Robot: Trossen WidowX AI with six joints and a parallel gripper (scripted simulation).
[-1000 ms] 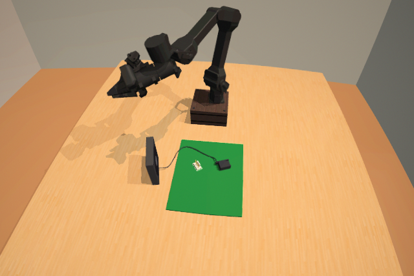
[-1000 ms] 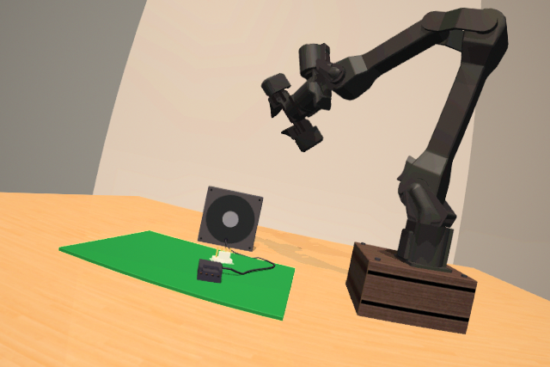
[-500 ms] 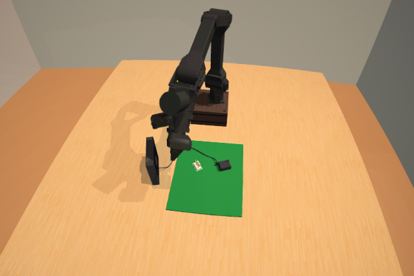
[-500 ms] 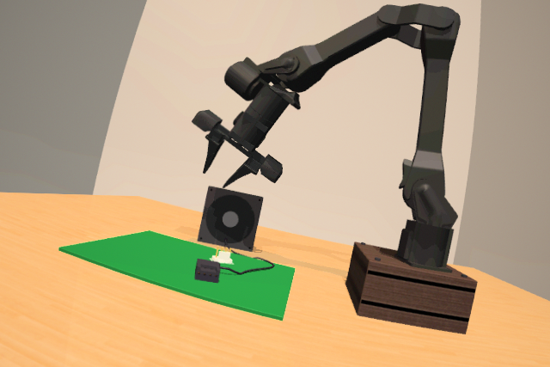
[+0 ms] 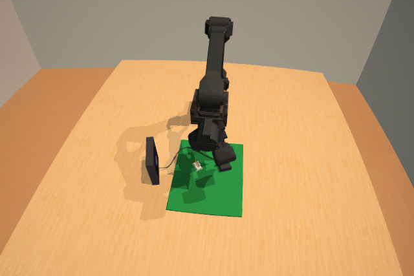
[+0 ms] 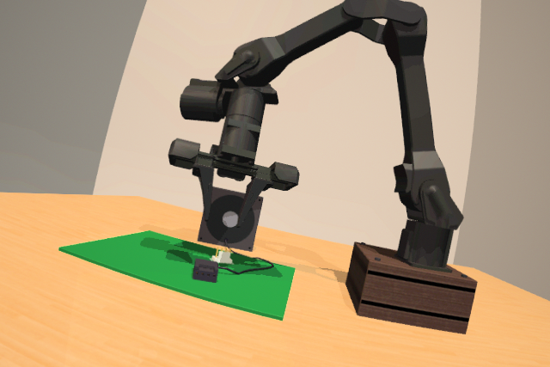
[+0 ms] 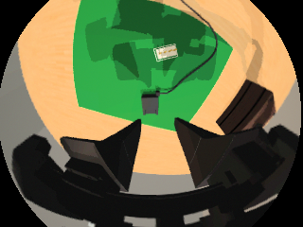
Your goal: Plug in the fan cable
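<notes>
Right now my gripper tip is 6 cm above the dark plug, 1 cm to the right of it and 1 cm short of it. The rest, counted from my gripper tip: green board 9 cm below, 5 cm to the right, 3 cm ahead; black fan 22 cm to the right, 2 cm below, 1 cm ahead.
</notes>
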